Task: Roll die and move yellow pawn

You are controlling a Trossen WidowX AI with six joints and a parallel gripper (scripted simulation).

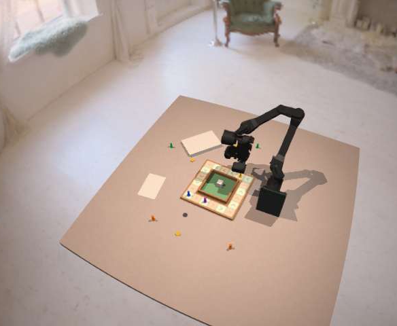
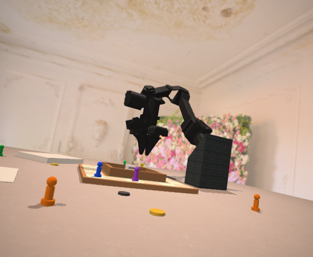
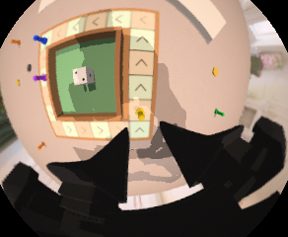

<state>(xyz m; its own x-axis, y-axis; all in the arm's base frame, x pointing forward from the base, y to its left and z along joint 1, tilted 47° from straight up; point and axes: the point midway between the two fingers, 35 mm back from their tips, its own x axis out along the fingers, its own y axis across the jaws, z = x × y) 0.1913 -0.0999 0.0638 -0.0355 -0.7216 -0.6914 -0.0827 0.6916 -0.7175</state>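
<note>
My gripper tip is 5 cm above the yellow pawn. Also, from my gripper tip: white die 8 cm ahead, 9 cm to the left, 5 cm below; purple pawn 11 cm ahead, 21 cm to the left, 5 cm below; green tray 8 cm ahead, 11 cm to the left, 7 cm below.
</note>
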